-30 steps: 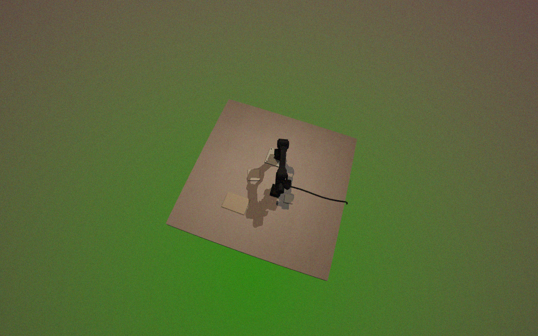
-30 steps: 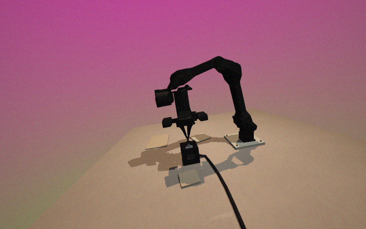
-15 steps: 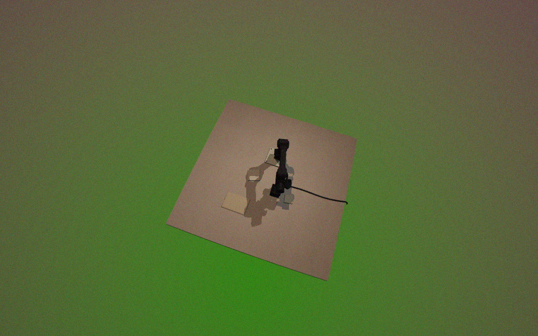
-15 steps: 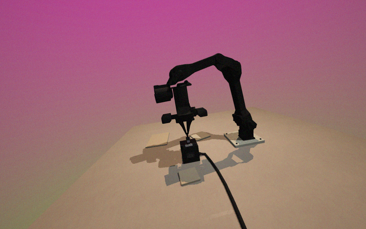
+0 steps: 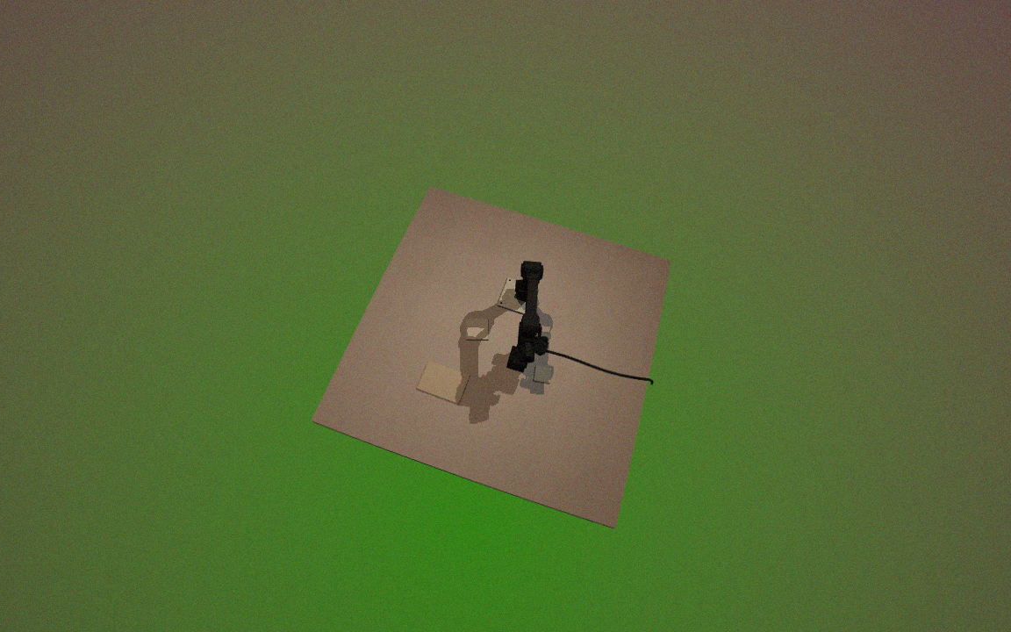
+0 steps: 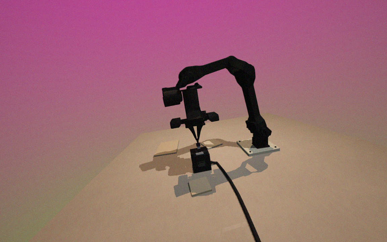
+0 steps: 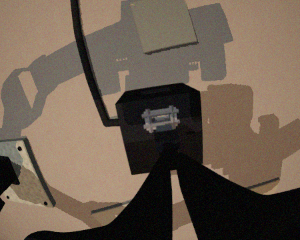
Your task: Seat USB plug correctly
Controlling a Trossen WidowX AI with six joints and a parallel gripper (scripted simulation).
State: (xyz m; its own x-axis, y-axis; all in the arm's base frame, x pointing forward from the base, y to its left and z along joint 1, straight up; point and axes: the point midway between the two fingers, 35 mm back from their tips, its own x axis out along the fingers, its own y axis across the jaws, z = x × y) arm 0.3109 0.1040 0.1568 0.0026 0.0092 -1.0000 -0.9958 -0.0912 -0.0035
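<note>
Right now my gripper tip is 2 cm above the dark USB plug. Also, from my gripper tip: light socket 1 cm to the left, 7 cm below.
</note>
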